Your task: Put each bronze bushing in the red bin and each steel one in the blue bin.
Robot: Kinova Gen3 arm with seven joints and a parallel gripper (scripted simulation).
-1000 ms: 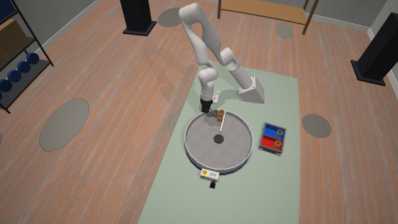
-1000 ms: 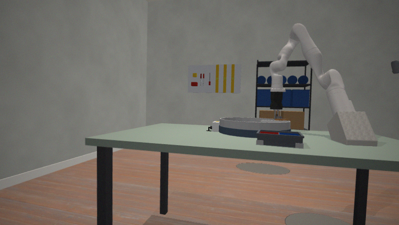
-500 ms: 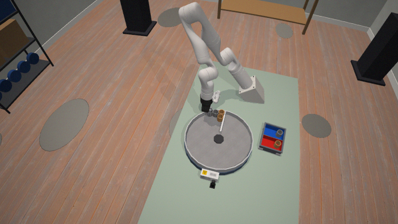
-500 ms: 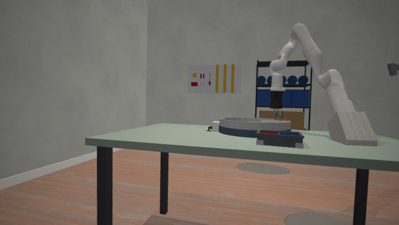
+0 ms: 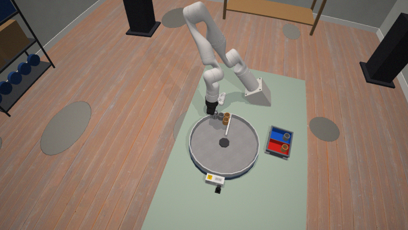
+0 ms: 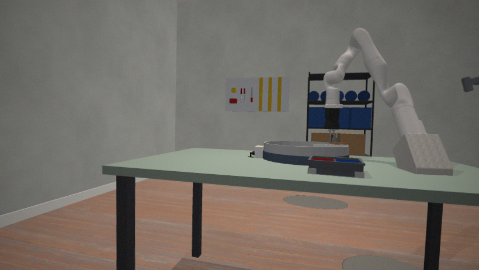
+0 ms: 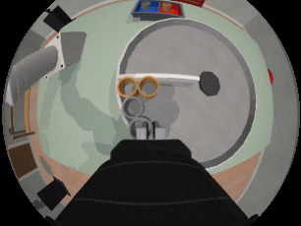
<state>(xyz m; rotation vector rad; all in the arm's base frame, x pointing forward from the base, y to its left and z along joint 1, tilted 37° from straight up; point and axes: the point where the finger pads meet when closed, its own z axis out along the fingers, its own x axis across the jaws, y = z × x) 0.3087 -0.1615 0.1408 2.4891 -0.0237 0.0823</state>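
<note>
Right now my hand is 50 mm short of the two-part bin, 430 mm to the right of it and 90 mm above it. Also, from my hand: grey turntable 150 mm ahead, 90 mm to the left, 60 mm below.
</note>
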